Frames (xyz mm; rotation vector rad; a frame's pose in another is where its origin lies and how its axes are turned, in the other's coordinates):
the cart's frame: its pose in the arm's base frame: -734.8 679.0 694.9 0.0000 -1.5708 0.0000
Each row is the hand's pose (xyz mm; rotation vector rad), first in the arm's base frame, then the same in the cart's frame.
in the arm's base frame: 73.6 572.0 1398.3 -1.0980 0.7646 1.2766
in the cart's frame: 703.4 -107.0 -808.4 0.1530 1.8503 2.0348
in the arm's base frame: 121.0 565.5 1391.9 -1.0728 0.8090 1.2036
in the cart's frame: 697.0 -113.5 -855.8 0.1131 1.9319 1.9678
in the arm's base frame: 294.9 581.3 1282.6 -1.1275 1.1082 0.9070
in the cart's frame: 587.7 -97.7 -1029.7 -0.2006 2.2939 1.8510
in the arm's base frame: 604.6 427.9 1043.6 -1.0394 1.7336 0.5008
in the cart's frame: 348.7 -251.1 -1339.4 0.4532 -2.4846 -1.2961
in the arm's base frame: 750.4 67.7 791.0 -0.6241 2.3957 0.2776
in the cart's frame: 96.1 -611.3 -1485.2 0.2338 -2.1829 -0.6083
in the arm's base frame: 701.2 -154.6 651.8 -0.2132 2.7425 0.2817
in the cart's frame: -43.1 -833.6 -1436.0 -0.0406 -1.9385 -0.2935
